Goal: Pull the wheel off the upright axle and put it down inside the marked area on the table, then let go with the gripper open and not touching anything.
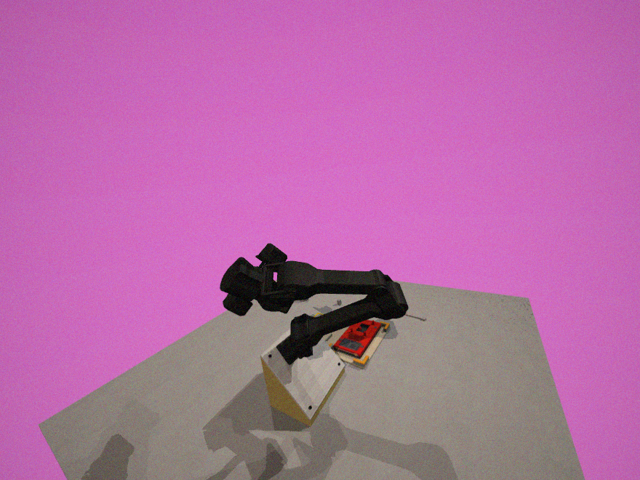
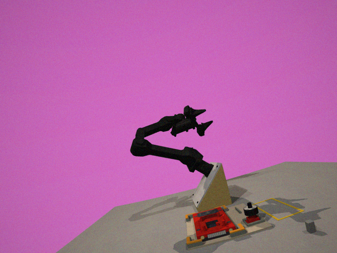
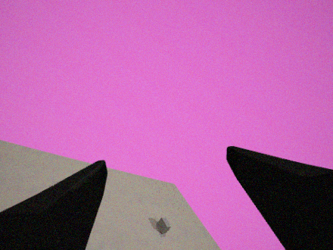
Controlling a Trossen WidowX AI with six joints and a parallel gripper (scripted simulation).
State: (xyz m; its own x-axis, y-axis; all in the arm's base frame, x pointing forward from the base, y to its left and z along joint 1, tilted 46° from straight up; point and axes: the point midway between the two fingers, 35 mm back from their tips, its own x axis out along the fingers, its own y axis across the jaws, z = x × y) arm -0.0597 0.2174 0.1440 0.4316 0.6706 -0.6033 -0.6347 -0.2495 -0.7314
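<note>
Right now the black wheel is 39 cm ahead of my gripper tip, 4 cm to the right of it and 37 cm below it. The rest, counted from my gripper tip: thin grey bar 56 cm ahead, 29 cm to the right, 40 cm below.
</note>
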